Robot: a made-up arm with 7 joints.
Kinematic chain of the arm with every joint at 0, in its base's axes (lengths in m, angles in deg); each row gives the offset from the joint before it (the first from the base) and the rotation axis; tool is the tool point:
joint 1: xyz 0 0 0.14 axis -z
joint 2: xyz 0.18 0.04 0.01 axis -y
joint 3: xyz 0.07 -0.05 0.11 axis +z
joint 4: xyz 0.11 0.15 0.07 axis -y
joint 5: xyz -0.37 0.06 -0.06 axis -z
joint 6: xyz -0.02 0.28 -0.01 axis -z
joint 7: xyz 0.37 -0.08 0 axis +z
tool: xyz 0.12 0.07 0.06
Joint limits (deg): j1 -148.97..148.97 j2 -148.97..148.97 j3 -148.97..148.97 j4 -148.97..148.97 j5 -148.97..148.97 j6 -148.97..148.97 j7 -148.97..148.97
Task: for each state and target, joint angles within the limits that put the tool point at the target. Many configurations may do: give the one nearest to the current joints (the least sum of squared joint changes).
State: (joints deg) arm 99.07 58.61 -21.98 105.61 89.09 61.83 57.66
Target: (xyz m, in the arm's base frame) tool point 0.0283 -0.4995 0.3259
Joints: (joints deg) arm 83.63 63.36 -14.66 105.46 87.81 68.87 61.25
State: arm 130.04 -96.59 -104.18 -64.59 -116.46 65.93 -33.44
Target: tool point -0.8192 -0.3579 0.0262
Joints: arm 138.19 -57.41 -120.33 -78.12 -124.95 56.62 -30.08
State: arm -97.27 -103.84 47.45 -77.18 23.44 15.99 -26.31
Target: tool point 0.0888 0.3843 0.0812
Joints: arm -63.48 -83.68 55.43 -75.57 21.04 28.79 -28.47
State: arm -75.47 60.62 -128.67 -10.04 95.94 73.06 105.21
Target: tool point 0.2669 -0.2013 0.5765
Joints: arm -86.30 78.56 -148.97 -53.23 78.61 119.63 119.72
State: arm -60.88 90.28 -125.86 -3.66 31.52 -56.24 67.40
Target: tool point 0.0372 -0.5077 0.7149
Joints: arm -42.68 117.50 -118.31 -7.02 19.56 -63.29 67.15
